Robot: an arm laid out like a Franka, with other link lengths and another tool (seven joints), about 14 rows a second.
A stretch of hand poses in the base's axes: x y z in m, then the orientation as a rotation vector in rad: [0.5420, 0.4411, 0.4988, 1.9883, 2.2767, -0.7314]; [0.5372, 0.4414, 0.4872, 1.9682, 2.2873, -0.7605]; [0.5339, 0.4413, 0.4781, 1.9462, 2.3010, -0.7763]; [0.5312, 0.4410, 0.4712, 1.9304, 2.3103, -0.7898]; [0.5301, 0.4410, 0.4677, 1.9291, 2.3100, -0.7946]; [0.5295, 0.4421, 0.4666, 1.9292, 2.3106, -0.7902]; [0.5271, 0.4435, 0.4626, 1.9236, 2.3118, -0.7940]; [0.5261, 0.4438, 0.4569, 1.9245, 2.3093, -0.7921]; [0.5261, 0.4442, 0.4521, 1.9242, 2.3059, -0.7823]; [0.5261, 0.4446, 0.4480, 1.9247, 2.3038, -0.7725]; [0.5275, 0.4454, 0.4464, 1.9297, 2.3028, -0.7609]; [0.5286, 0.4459, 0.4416, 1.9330, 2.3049, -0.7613]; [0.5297, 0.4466, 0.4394, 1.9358, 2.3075, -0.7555]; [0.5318, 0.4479, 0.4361, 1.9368, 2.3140, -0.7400]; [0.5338, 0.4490, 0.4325, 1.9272, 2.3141, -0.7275]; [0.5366, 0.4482, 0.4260, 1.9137, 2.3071, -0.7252]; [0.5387, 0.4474, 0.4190, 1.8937, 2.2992, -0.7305]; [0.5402, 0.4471, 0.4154, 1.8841, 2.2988, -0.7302]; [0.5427, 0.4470, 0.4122, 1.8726, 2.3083, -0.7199]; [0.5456, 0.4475, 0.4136, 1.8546, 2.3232, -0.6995]
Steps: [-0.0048, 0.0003, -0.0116, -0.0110, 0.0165, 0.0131]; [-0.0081, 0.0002, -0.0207, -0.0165, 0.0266, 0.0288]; [-0.0108, -0.0001, -0.0276, -0.0213, 0.0350, 0.0398]; [-0.0119, -0.0001, -0.0311, -0.0235, 0.0373, 0.0402]; [-0.0125, 0.0010, -0.0322, -0.0218, 0.0350, 0.0406]; [-0.0149, 0.0024, -0.0362, -0.0245, 0.0363, 0.0441]; [-0.0159, 0.0027, -0.0419, -0.0251, 0.0341, 0.0431]; [-0.0159, 0.0031, -0.0467, -0.0243, 0.0263, 0.0432]; [-0.0159, 0.0035, -0.0508, -0.0224, 0.0195, 0.0431]; [-0.0145, 0.0043, -0.0524, -0.0173, 0.0136, 0.0406]; [-0.0134, 0.0048, -0.0572, -0.0148, 0.0160, 0.0390]; [-0.0123, 0.0055, -0.0594, -0.0102, 0.0148, 0.0383]; [-0.0102, 0.0068, -0.0627, -0.0008, 0.0096, 0.0402]; [-0.0082, 0.0079, -0.0663, -0.0006, -0.0005, 0.0471]; [-0.0054, 0.0071, -0.0728, -0.0096, -0.0097, 0.0541]; [-0.0033, 0.0063, -0.0798, -0.0243, -0.0168, 0.0645]; [-0.0018, 0.0060, -0.0834, -0.0283, -0.0200, 0.0705]; [0.0007, 0.0059, -0.0866, -0.0235, -0.0241, 0.0807]; [0.0036, 0.0064, -0.0852, -0.0144, -0.0329, 0.0969]
